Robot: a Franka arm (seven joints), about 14 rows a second.
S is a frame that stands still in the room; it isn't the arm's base.
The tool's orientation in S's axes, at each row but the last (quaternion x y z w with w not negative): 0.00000 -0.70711 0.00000 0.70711; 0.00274 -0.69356 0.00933 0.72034; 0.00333 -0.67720 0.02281 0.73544; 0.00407 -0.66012 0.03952 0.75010; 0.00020 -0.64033 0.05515 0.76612; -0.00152 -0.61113 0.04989 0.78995; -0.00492 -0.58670 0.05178 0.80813; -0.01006 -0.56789 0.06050 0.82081; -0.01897 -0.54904 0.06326 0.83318; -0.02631 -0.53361 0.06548 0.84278
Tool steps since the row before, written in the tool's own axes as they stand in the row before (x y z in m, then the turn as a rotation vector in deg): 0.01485 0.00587 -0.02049 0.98 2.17 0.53; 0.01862 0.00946 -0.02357 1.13 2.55 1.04; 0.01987 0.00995 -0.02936 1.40 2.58 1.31; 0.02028 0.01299 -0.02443 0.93 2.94 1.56; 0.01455 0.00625 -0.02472 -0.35 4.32 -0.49; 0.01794 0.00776 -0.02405 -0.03 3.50 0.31; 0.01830 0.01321 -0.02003 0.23 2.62 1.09; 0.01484 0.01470 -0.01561 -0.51 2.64 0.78; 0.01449 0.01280 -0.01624 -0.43 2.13 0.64; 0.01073 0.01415 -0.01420 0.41 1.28 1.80
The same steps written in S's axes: 0.02049 0.00587 0.01485 -0.53 2.17 0.98; 0.02409 0.01004 0.01763 -1.04 2.54 1.15; 0.03049 0.01157 0.01711 -1.29 2.57 1.44; 0.02589 0.01547 0.01635 -1.62 2.89 0.99; 0.02625 0.00919 0.00939 0.05 4.30 -0.74; 0.02708 0.01058 0.01074 -0.58 3.46 -0.17; 0.02358 0.01583 0.01020 -1.17 2.57 0.38; 0.01844 0.01705 0.00703 -1.14 2.52 -0.42; 0.01945 0.01513 0.00549 -0.93 2.03 -0.35; 0.01618 0.01586 0.00190 -1.56 1.28 0.99
